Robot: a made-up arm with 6 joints.
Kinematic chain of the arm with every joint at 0, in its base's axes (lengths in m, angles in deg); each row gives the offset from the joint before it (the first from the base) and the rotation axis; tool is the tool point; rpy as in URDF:
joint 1: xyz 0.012 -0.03 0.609 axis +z
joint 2: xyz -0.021 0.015 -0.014 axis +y
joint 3: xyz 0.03 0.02 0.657 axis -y
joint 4: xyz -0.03 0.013 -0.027 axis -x
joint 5: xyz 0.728 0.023 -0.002 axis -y
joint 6: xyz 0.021 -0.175 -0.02 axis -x
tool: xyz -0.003 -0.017 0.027 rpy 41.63 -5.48 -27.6
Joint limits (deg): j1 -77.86..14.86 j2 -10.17..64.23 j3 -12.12..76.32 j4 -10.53..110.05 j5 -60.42..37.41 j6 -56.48..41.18
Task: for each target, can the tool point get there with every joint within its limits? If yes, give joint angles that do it. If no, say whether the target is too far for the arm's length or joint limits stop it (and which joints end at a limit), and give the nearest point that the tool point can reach.
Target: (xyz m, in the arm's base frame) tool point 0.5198 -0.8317 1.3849
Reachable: yes | joints -54.58 23.08 28.77 64.83 -53.04 -42.42
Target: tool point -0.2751 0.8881 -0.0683
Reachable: no: joint limits stop it (at a limit: joint 1, joint 2, joint 3, joint 4, joint 5, joint 6) | nearest point 0.8060 0.3001 0.1930 | short by 1.258 m
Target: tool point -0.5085 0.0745 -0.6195
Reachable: no: joint limits stop it (at a limit: joint 1, joint 2, joint 3, joint 4, joint 6) | nearest point 0.0273 -0.7107 0.1427 | short by 1.218 m
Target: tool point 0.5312 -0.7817 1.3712
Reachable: yes | joints -49.09 17.65 25.44 32.41 -17.75 -8.62
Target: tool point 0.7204 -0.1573 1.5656
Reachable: yes | joints -5.63 5.38 22.95 56.63 -52.17 -5.38
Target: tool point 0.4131 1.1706 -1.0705
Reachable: no: too far | nearest point 0.8123 0.2965 0.1852 | short by 1.581 m
